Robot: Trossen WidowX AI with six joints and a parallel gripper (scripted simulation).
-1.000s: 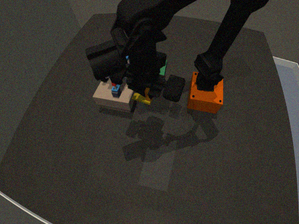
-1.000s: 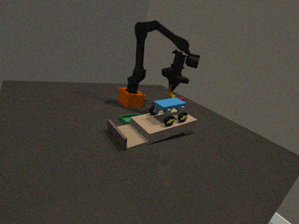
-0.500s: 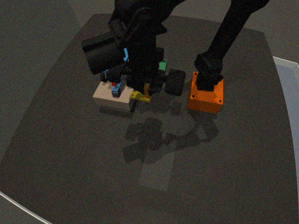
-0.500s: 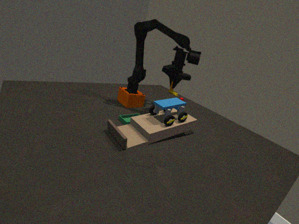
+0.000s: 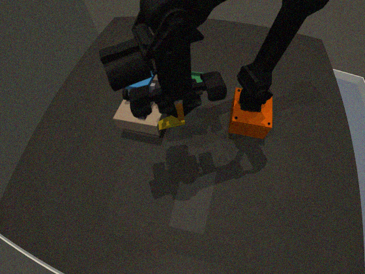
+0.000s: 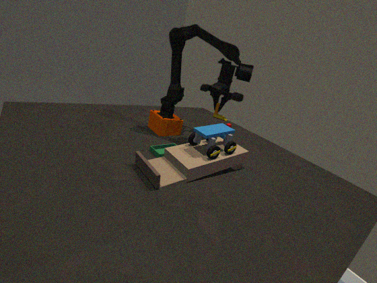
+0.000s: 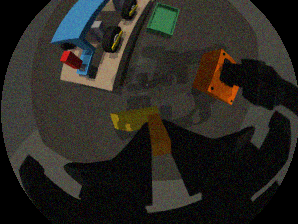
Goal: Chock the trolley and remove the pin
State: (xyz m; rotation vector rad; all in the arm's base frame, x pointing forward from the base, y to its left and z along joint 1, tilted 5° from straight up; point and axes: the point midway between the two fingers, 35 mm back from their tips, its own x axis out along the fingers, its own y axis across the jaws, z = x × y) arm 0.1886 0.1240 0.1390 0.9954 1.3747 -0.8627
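Now: the yellow chock 20 mm ahead of my gripper tip, 10 mm to the left of it and 10 mm below it. From my gripper tip the other things lie so: red-headed stop pin 130 mm ahead, 50 mm to the right, 50 mm below; trolley 140 mm ahead, 150 mm to the right, 60 mm below; raised lip 130 mm ahead, 410 mm to the right, 140 mm below.
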